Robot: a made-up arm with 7 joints. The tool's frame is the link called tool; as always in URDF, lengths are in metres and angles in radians.
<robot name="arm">
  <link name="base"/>
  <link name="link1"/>
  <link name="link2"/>
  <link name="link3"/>
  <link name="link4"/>
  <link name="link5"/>
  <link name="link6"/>
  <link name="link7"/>
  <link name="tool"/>
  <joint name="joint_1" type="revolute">
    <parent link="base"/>
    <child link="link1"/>
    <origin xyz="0 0 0.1"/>
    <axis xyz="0 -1 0"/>
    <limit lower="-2.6" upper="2.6" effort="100" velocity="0.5"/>
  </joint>
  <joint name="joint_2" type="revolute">
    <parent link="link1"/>
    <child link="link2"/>
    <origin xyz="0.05 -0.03 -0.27"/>
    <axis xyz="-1 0 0"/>
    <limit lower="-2.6" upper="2.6" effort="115" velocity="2.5"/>
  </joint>
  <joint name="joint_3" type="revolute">
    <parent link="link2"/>
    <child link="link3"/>
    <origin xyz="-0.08 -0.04 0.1"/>
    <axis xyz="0 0 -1"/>
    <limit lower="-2.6" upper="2.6" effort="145" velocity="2.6"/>
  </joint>
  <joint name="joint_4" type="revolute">
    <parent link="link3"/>
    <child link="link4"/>
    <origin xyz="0.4 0 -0.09"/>
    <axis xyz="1 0 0"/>
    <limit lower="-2.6" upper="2.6" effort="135" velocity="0.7"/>
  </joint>
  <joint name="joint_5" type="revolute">
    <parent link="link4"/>
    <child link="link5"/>
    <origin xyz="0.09 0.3 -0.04"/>
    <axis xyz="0 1 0"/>
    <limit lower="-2.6" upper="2.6" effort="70" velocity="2.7"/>
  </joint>
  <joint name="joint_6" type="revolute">
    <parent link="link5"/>
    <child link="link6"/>
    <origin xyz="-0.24 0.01 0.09"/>
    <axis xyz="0 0 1"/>
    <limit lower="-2.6" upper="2.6" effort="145" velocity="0.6"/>
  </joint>
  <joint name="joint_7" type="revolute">
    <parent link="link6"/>
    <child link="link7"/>
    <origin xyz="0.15 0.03 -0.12"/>
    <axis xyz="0 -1 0"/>
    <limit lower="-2.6" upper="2.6" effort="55" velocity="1.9"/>
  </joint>
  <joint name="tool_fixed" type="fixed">
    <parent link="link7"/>
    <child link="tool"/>
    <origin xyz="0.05 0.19 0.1"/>
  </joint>
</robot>
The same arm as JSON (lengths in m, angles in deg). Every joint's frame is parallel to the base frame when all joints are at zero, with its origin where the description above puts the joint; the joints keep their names.
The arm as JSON. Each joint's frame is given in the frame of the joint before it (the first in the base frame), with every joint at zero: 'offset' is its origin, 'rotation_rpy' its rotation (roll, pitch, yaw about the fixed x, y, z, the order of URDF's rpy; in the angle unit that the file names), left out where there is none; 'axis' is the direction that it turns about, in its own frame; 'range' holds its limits. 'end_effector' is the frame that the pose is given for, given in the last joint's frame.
{"length_unit": "m", "angle_unit": "deg", "chain": [{"id": "joint_1", "offset": [0.0, 0.0, 0.1], "axis": "-y", "range": [-148.97, 148.97]}, {"id": "joint_2", "offset": [0.05, -0.03, -0.27], "axis": "-x", "range": [-148.97, 148.97]}, {"id": "joint_3", "offset": [-0.08, -0.04, 0.1], "axis": "-z", "range": [-148.97, 148.97]}, {"id": "joint_4", "offset": [0.4, 0.0, -0.09], "axis": "+x", "range": [-148.97, 148.97]}, {"id": "joint_5", "offset": [0.09, 0.3, -0.04], "axis": "+y", "range": [-148.97, 148.97]}, {"id": "joint_6", "offset": [-0.24, 0.01, 0.09], "axis": "+z", "range": [-148.97, 148.97]}, {"id": "joint_7", "offset": [0.15, 0.03, -0.12], "axis": "-y", "range": [-148.97, 148.97]}], "end_effector": {"offset": [0.05, 0.19, 0.1]}}
